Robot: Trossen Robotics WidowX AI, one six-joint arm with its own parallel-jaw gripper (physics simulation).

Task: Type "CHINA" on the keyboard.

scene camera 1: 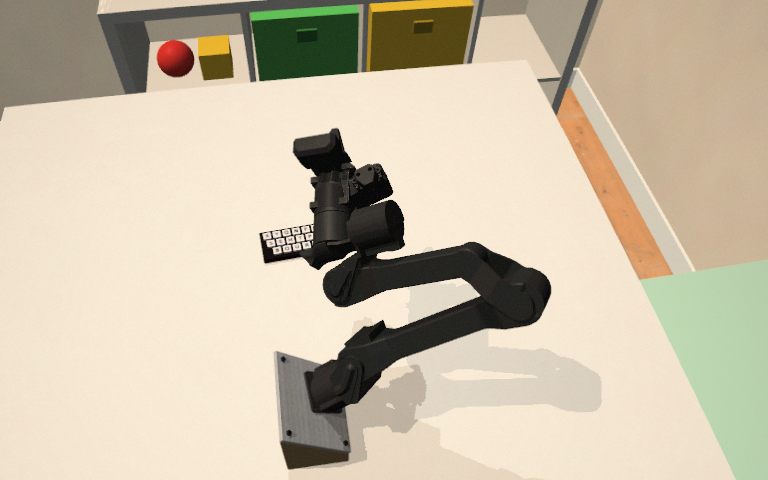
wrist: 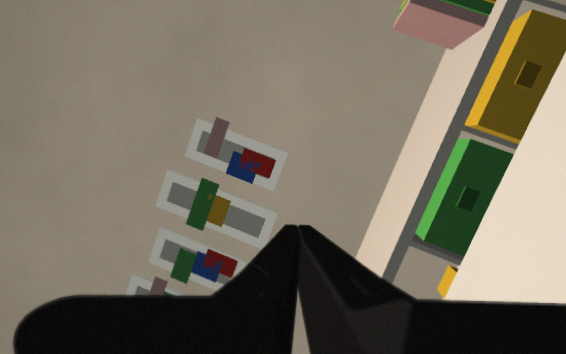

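Pixels of known places: gripper, fingertip midpoint: [scene camera 1: 335, 129] [wrist: 296, 237]; arm's base at its link origin: [scene camera 1: 322, 392].
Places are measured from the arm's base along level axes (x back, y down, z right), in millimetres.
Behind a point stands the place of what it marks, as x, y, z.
Observation:
A small black keyboard [scene camera 1: 286, 241] @[-349, 68, -2] with several rows of white letter keys lies on the table in the scene view. Its left part shows; its right part is hidden behind my wrist, and its key letters are small and hard to read. My gripper [scene camera 1: 318, 146] [wrist: 296, 237] @[-317, -243, 93] is shut and empty. It is raised above the table and points away from my base, toward the shelf side, instead of down at the keys. In the wrist view its fingertips meet against the wall, and the keyboard does not show there.
Beyond the table [scene camera 1: 141, 169] @[-617, 80, -275] stands a shelf unit [scene camera 1: 247, 48] with a green bin [scene camera 1: 305, 53], a yellow bin [scene camera 1: 420, 50], a red ball [scene camera 1: 175, 58] and a yellow block [scene camera 1: 216, 59]. My folded arm [scene camera 1: 430, 266] @[-37, -249, 159] reaches out to the right of its base [scene camera 1: 294, 401] @[21, -43, -45]. Wall frames [wrist: 272, 181] show in the wrist view.

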